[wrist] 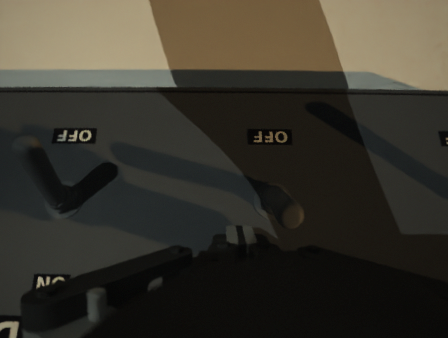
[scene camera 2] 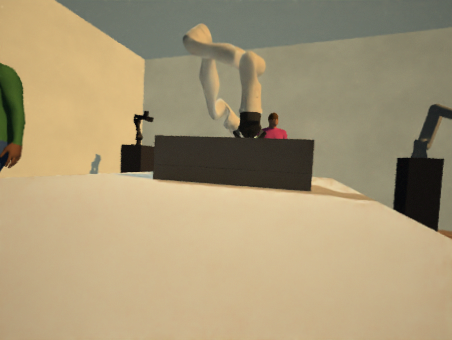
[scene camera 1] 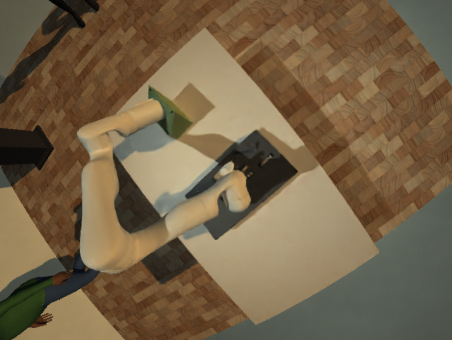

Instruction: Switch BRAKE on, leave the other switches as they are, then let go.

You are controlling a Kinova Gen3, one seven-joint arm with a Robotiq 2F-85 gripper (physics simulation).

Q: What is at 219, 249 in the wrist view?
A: My gripper.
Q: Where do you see a dark switch panel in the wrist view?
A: At 144, 168
